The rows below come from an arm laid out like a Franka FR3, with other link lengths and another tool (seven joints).
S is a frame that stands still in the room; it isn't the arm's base.
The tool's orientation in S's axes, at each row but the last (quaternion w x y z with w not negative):
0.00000, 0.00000, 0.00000, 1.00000
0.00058, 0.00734, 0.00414, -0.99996
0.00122, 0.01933, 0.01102, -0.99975
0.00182, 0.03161, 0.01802, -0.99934
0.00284, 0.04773, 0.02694, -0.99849
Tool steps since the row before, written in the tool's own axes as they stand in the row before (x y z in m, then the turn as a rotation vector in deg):
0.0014, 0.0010, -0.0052, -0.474, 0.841, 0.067
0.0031, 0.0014, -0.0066, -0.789, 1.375, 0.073
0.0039, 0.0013, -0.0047, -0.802, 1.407, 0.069
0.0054, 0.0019, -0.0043, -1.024, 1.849, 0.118
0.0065, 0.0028, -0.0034, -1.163, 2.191, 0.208
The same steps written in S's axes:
-0.0014, -0.0010, -0.0052, 0.474, -0.841, 0.067
-0.0030, -0.0013, -0.0067, 0.790, -1.375, 0.073
-0.0037, -0.0012, -0.0049, 0.803, -1.407, 0.069
-0.0051, -0.0018, -0.0047, 1.023, -1.849, 0.116
-0.0061, -0.0026, -0.0042, 1.156, -2.195, 0.201

